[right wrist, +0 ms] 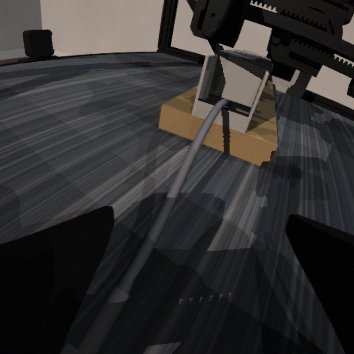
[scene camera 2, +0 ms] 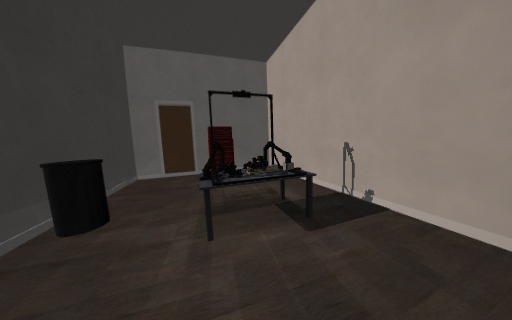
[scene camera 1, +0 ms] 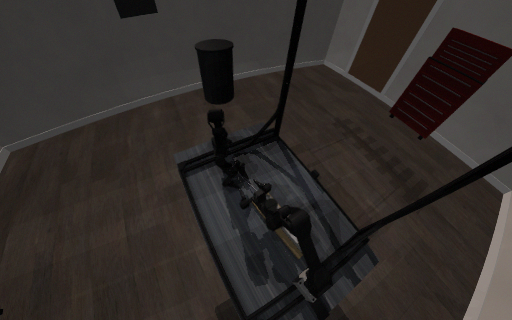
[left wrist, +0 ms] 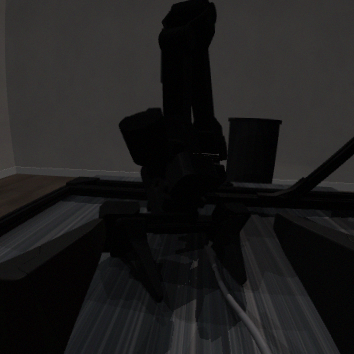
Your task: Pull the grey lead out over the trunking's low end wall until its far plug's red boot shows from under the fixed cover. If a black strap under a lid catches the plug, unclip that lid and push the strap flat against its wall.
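Frame: origin at the left arm's base, x ahead, y left, z up, level; centimetres.
Where they show: left gripper, fingertip midpoint: (right wrist: 339,13) (scene camera 2: 245,165) (scene camera 1: 246,183) (left wrist: 190,224); right gripper, fingertip midpoint: (right wrist: 202,219) (scene camera 1: 244,183) (left wrist: 206,291); left arm's base, link origin: (scene camera 2: 288,162) (scene camera 1: 313,284); right arm's base, link origin: (scene camera 2: 206,176).
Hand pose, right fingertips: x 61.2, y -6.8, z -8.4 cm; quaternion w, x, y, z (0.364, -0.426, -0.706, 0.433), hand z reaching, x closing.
Each offset is from my right fingertips to the top centre of the thing. "pt": to the spot under its first point.
A grey lead @[pt dx -1.8, dy -2.0, dz +0.6 cm] (right wrist: 182,175) (left wrist: 239,309) comes out over the end wall of a white trunking @[dx -30.2, dy -2.6, dz +6.2 cm] (right wrist: 239,88) that sits on a tan board (right wrist: 182,123) (scene camera 1: 291,246). The lead runs along the table top and thickens toward its near end. My right gripper (right wrist: 202,219) (left wrist: 206,291) (scene camera 1: 237,179) is open and low, with a finger on each side of the lead and nothing between them. My left gripper (left wrist: 190,224) (scene camera 1: 253,194) is open and empty above the trunking's end, facing the right gripper. The left arm hides most of the trunking in scene camera 1.
A black frame post (scene camera 1: 289,63) rises at the table's far edge. A black cylinder bin (scene camera 1: 215,70) (left wrist: 253,151) stands on the floor behind the right arm. A small black knob @[pt dx -21.3, dy -39.4, dz +3.8 cm] (scene camera 1: 315,173) (right wrist: 36,42) sits at the table's side rail. A red cabinet (scene camera 2: 221,143) stands by the wall.
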